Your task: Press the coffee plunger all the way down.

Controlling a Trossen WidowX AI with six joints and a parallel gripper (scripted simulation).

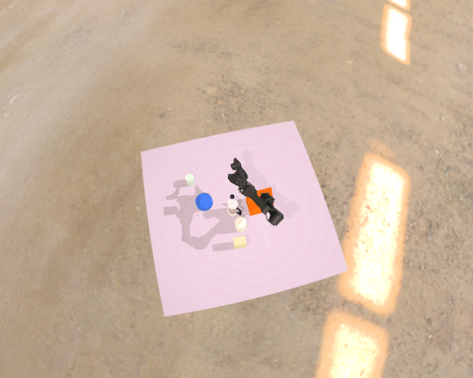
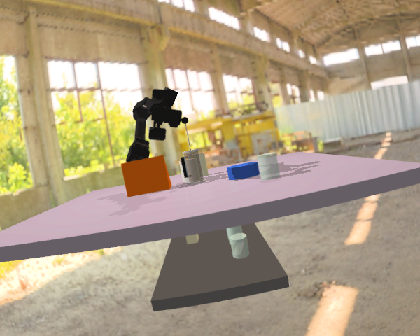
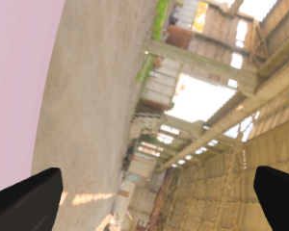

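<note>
Now: the coffee press 250 mm to the left of my gripper tip, 150 mm below it and 50 mm ahead of it. Round my gripper tip: blue disc: 260 mm ahead, 250 mm below, 150 mm to the left; white cylinder: 360 mm to the left, 230 mm below, 20 mm ahead.
</note>
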